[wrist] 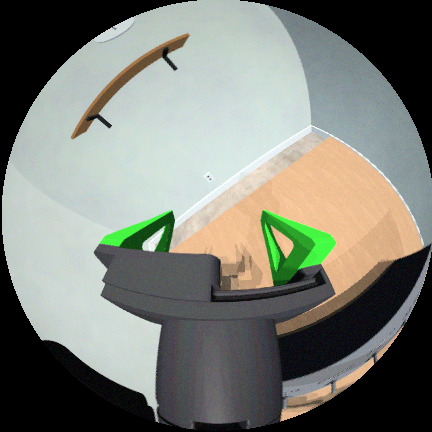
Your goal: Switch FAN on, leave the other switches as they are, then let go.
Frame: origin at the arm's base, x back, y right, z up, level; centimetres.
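Seen in the pictures: gripper, between the fingertips: (217,214).
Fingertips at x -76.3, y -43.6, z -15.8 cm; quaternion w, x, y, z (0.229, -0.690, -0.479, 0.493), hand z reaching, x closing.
Observation:
A point is followed by its place in that frame.
A switch box (345,330) @[x -53.7, y -26.6, z -31.3 cm] with a black top shows at the lower right of the wrist view, partly behind the gripper body. Its grey face (354,371) is seen very steeply, and small print on it cannot be read. Thin switch levers (333,386) (375,358) stick out from that face; which of them is FAN, and how each is set, cannot be told. My gripper (217,214) @[x -76.3, y -43.6, z -15.8 cm] is open, with nothing between its green fingers. Its fingertips are apart from the box and beyond its black top, over the table side away from the levers.
The wooden table top (320,200) @[x -86.4, y -21.2, z -42.2 cm] spreads under and beyond the box, with the gripper's shadow on it. A pale wall (240,90) stands behind, with a wooden shelf (127,75) at the upper left and a socket (208,177). A dark shape (95,385) shows at the lower left.

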